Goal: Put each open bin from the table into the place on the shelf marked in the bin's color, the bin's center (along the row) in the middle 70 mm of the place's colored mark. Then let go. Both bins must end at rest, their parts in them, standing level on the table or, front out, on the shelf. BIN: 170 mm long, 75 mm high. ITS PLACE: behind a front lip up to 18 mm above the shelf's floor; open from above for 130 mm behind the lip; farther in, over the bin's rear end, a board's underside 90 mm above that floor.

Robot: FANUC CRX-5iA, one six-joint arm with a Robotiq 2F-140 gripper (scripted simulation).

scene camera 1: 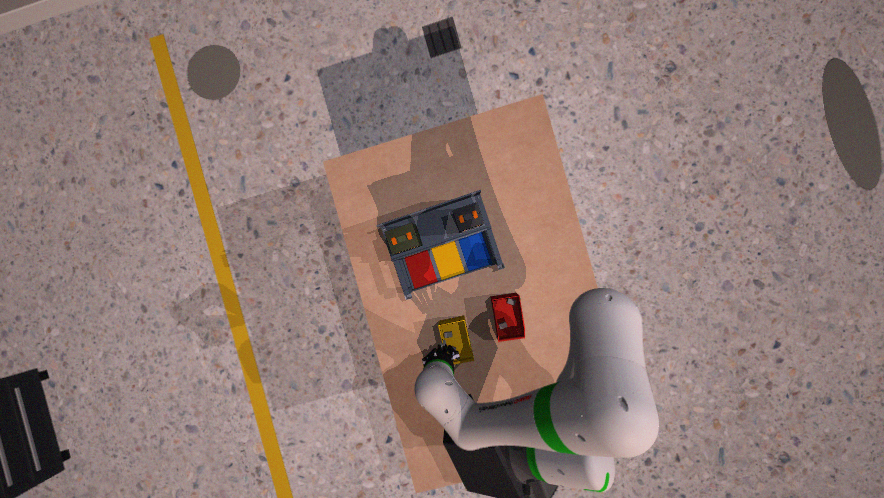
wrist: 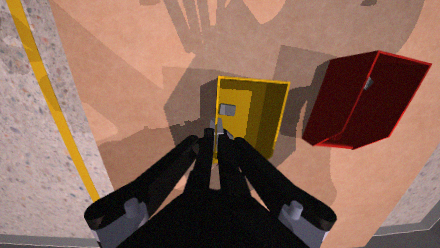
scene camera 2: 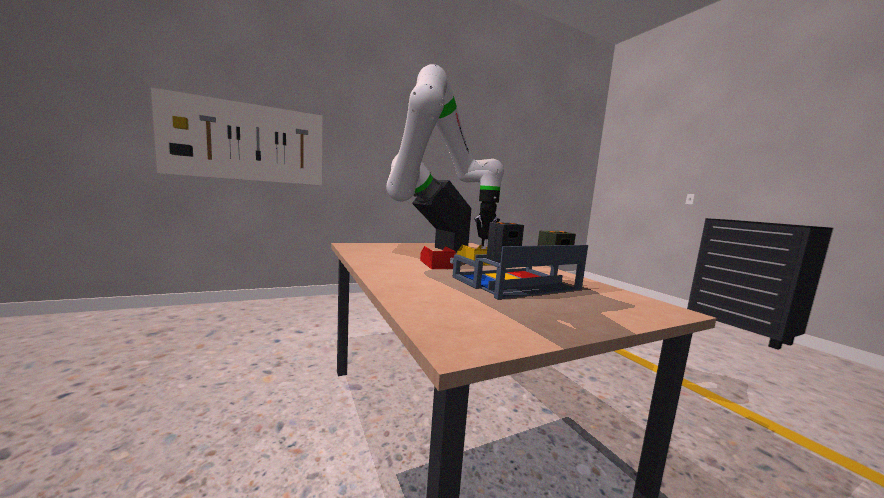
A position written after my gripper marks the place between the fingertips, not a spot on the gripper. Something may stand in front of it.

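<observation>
My gripper (wrist: 215,124) is there for me to see. I can also see a yellow bin (scene camera 1: 460,340), and the wrist view shows the yellow bin as well (wrist: 260,103). There is a red bin too, which I see at (scene camera 1: 502,312) and again at (wrist: 396,78).
</observation>
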